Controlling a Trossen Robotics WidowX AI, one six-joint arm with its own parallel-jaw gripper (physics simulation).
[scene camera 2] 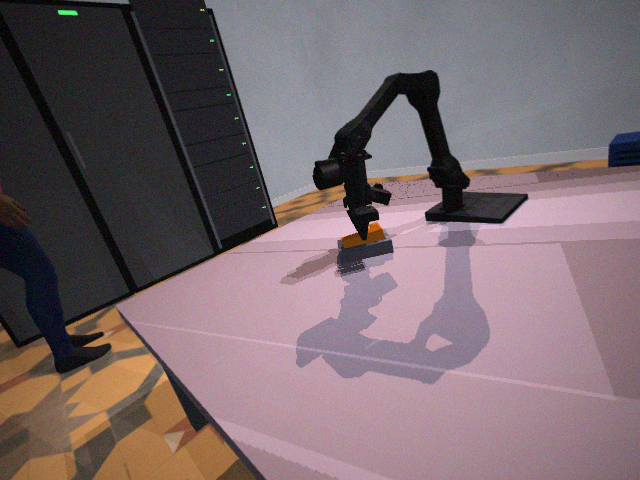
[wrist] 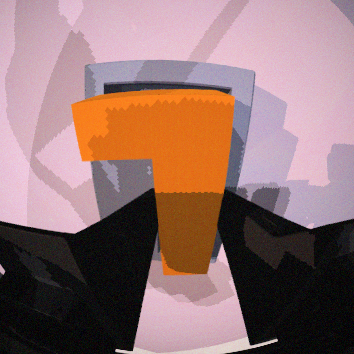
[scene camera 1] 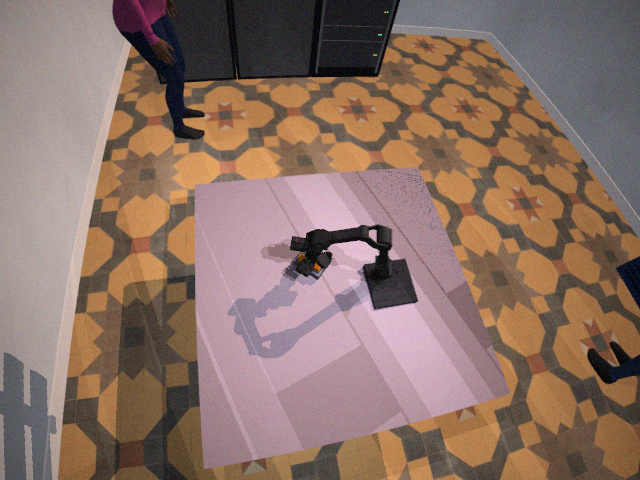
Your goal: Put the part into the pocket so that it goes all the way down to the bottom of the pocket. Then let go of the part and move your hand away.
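Places are measured from the arm's base along level axes (x back, y right, z up), in millimetres.
Pixels of known places: gripper, fingertip midpoint: (scene camera 2: 363,238) (wrist: 186,195) (scene camera 1: 310,263); arm's base, link origin: (scene camera 2: 452,206) (scene camera 1: 380,273).
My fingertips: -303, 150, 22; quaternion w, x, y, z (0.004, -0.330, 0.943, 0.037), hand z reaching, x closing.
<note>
For each thing: its top centre in the pictures, then the offset to it from my fingertips, as dx, dy, dz. Level surfaces: height alone.
- orange L-shaped part, top centre: (wrist: 153,223) (scene camera 2: 360,229) (scene camera 1: 311,258) +11, +11, +21
- grey-blue block with the pocket, top centre: (wrist: 161,187) (scene camera 2: 362,239) (scene camera 1: 311,261) +11, +9, -10
- pink table top, surface height: dz -46
An orange L-shaped part (scene camera 1: 316,267) (scene camera 2: 375,233) (wrist: 192,140) is held by its long leg between the fingers of my gripper (scene camera 1: 311,262) (scene camera 2: 364,236) (wrist: 186,195), which is shut on it. The grey-blue block with the pocket (scene camera 2: 367,252) (wrist: 170,71) is directly below the part. In the wrist view the part's short arm reaches past the block's left edge, and a dark strip of pocket shows beyond the part's far edge. In scene camera 2 the part stands above the block's rim and looks slightly tilted. Its underside and most of the pocket are hidden.
The block is on a pink table top (scene camera 1: 320,408) (scene camera 2: 465,428). The arm's black base plate (scene camera 1: 395,291) (scene camera 2: 496,206) stands to the right of the block. Dark cabinets (scene camera 1: 273,38) (scene camera 2: 77,129) and a person (scene camera 1: 173,67) (scene camera 2: 31,268) are beyond the table.
</note>
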